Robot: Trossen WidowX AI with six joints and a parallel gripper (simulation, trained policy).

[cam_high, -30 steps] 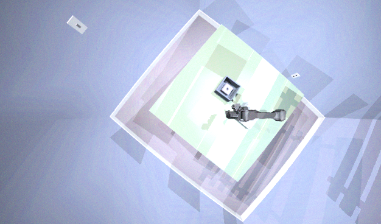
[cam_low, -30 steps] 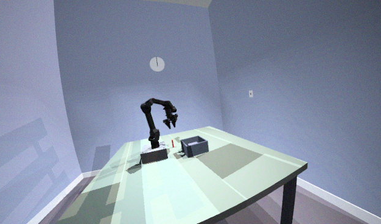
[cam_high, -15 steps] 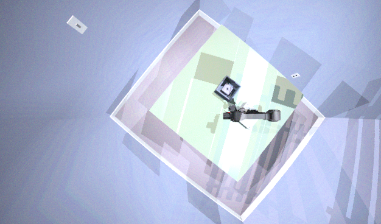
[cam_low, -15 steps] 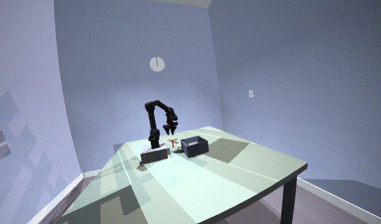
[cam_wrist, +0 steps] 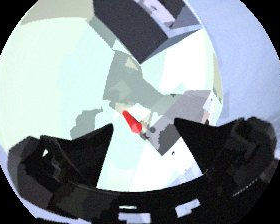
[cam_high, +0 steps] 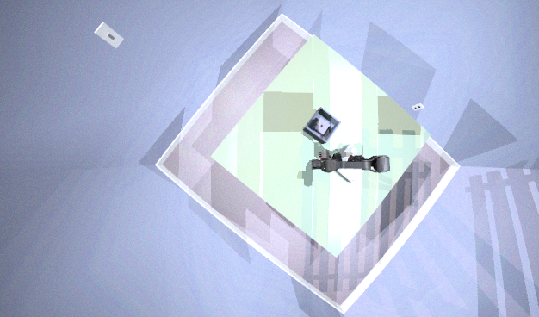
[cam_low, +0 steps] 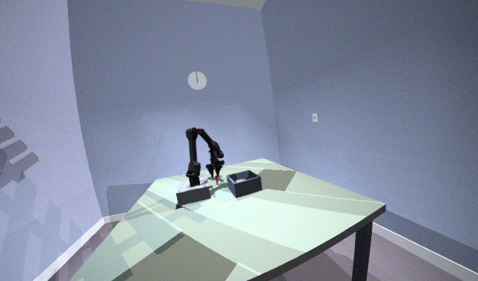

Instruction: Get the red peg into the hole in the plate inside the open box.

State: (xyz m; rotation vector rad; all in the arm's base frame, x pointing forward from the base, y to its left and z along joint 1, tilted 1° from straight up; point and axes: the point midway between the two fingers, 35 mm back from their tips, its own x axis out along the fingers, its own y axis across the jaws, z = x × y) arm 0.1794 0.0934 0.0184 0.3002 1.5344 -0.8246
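My gripper tip is 10 mm short of the red peg, 10 mm to the right of it and 30 mm above it. From my gripper tip the other things lie so: plate: 150 mm ahead, 200 mm to the right, 30 mm below; box: 150 mm ahead, 200 mm to the right, 50 mm below.
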